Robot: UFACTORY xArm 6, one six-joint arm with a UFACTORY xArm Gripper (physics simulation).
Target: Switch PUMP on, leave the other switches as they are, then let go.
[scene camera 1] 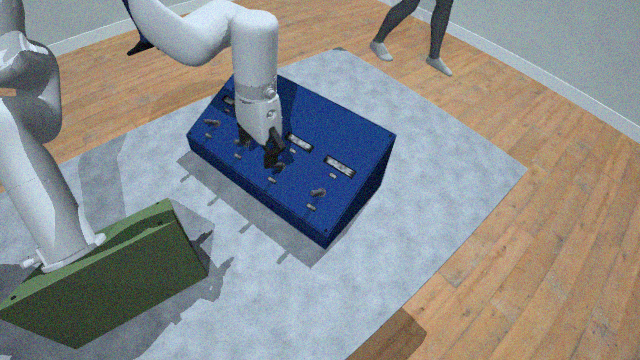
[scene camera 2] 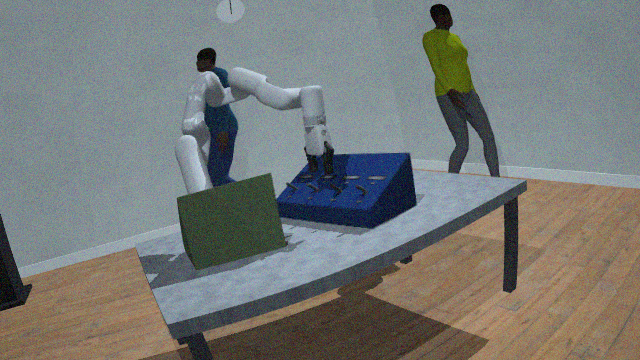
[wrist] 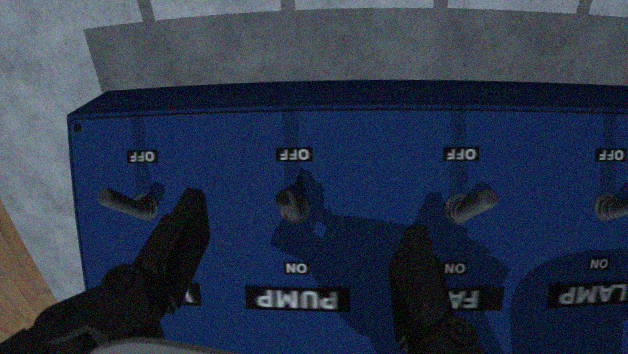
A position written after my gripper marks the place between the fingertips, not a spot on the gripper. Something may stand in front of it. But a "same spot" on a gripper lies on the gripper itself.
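You'd find my gripper in scene camera 1, and it's there in scene camera 2 (pixel 321 173) and in the wrist view as well. On my gripper, (scene camera 1: pixel 265 150) and (wrist: pixel 130 300) are the same spot.
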